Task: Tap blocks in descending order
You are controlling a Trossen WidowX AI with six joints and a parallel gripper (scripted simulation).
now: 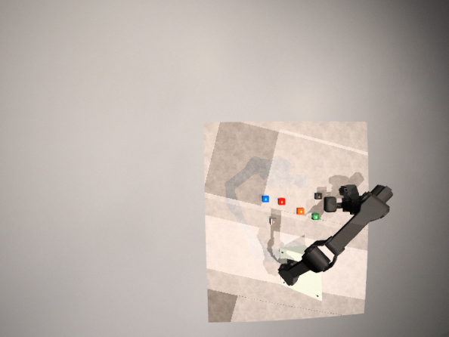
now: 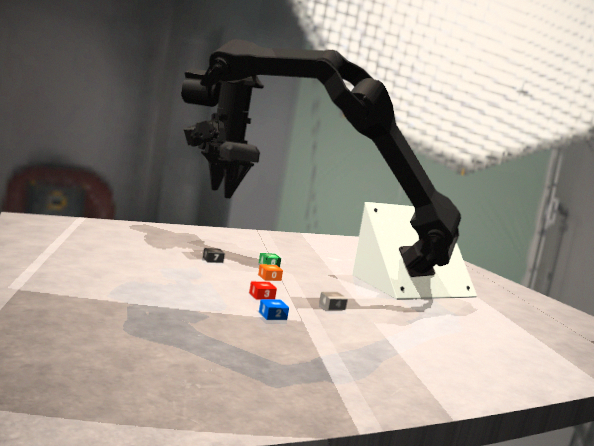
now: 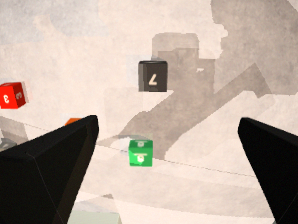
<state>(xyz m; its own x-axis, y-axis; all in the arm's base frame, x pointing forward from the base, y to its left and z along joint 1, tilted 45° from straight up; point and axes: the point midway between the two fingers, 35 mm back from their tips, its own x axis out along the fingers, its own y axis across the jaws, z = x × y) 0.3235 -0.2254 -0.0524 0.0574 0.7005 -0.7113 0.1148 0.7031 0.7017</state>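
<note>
The black block is 110 mm below my gripper tip and 10 mm to the left of it. From my gripper tip the other things lie so: green block: 110 mm below, 110 mm behind, 40 mm to the left; then orange block: 120 mm to the left, 110 mm below, 60 mm behind; then red block 3: 210 mm to the left, 110 mm below.
</note>
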